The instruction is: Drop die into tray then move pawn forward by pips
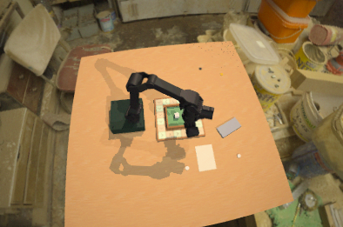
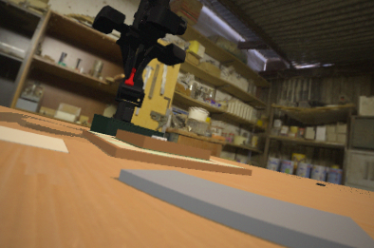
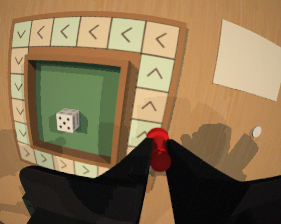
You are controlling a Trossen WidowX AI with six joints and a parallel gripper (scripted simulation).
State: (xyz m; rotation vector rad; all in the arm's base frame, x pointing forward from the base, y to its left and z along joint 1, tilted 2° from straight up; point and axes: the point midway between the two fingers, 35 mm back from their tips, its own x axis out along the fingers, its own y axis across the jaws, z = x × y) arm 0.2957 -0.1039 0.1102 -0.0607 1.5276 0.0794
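Right now my gripper tip is 30 mm past the green dice tray, 110 mm to the right of it and 120 mm above it. The rest, counted from my gripper tip: cream card: 90 mm ahead, 160 mm to the right, 130 mm below; red pawn: 10 mm above; white die: 40 mm behind, 110 mm to the left, 100 mm below.
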